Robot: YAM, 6 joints.
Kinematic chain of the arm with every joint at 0, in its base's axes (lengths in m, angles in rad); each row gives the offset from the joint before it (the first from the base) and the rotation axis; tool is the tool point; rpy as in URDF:
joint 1: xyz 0 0 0.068 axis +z
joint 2: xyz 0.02 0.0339 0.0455 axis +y
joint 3: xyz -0.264 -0.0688 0 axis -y
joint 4: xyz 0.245 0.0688 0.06 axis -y
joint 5: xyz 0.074 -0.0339 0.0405 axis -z
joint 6: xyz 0.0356 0 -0.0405 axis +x
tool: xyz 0 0 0 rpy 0 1.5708 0
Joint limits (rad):
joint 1: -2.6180..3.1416
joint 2: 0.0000..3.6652
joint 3: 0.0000..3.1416
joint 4: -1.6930..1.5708
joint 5: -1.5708..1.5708
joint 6: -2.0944..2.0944
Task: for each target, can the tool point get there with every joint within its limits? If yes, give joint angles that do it. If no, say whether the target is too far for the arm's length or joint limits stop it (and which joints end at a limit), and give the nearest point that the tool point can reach.
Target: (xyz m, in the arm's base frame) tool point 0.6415 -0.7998 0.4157
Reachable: no: too far | nearest point 0.3875 -0.4831 0.2937 | short by 0.424 m
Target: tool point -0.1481 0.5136 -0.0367
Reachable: yes | joints 1.7895 2.8766 1.9439 0.1981 -1.1968 1.1533
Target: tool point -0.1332 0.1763 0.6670
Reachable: yes | joints 2.3176 1.6271 2.2379 0.7752 0.6658 1.2211
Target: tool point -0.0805 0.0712 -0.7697
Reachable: no: too far | nearest point -0.1362 0.1204 -0.3741 | short by 0.403 m
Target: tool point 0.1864 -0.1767 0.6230
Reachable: yes | joints -0.8930 1.6074 2.1278 0.5198 -1.3083 -1.6685
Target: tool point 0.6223 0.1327 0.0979
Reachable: yes | joints 0.2401 3.0459 2.7317 0.0998 0.5664 -1.5329
